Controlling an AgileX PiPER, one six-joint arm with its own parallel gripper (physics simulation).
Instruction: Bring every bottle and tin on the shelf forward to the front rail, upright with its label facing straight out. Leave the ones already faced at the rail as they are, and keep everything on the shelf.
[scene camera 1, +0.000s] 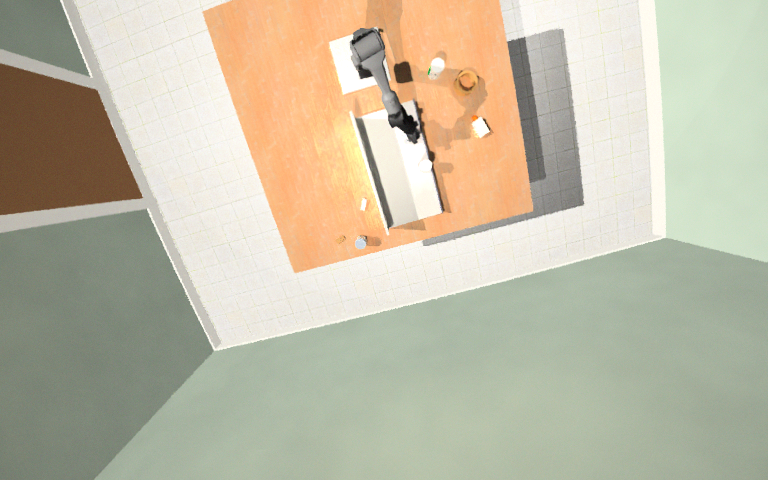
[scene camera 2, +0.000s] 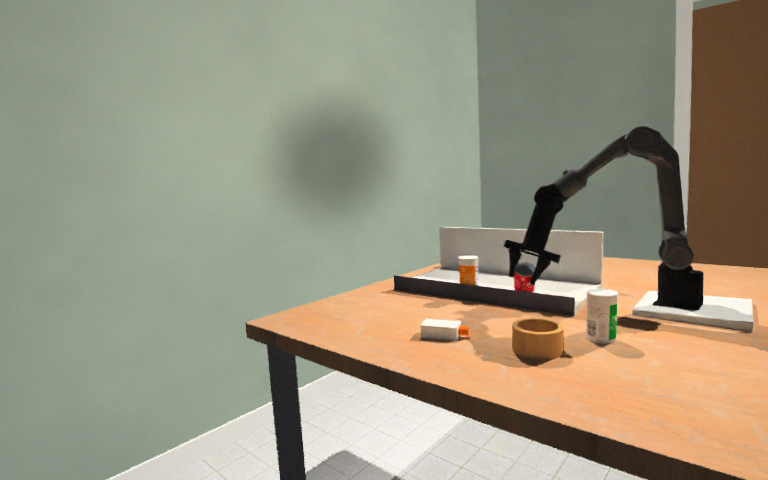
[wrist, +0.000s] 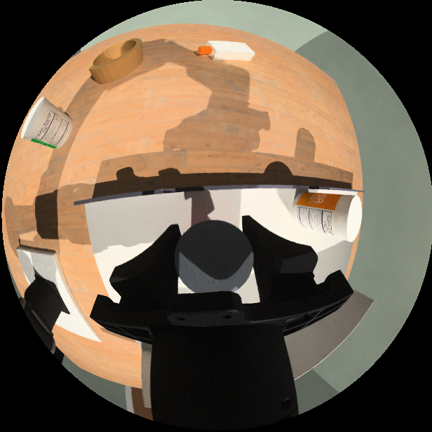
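Note:
My gripper (scene camera 1: 415, 137) (scene camera 2: 523, 277) (wrist: 210, 229) is shut on a red tin (scene camera 2: 523, 286) (wrist: 214, 260) with a dark grey top, close behind the dark front rail (scene camera 2: 441, 289). In scene camera 2 the tin's top leans toward the front, and red label with white marks faces out. The rail hides its base, so I cannot tell whether it touches the shelf (scene camera 1: 425, 200) (scene camera 2: 577, 254). An orange bottle (scene camera 2: 468, 273) (wrist: 320, 212) with a white cap (scene camera 1: 425, 165) stands upright near the rail, its orange label toward the front and fine print on its side.
In front of the shelf, on the table, are a white-and-green bottle (scene camera 1: 436, 67) (scene camera 2: 601, 316) (wrist: 50, 125), a round brown bowl (scene camera 2: 538, 346) (wrist: 117, 66) and a white box (scene camera 1: 480, 127) (scene camera 2: 438, 329) (wrist: 232, 51) with an orange end. A pale blue object (scene camera 1: 361, 242) stands beyond the shelf's far end.

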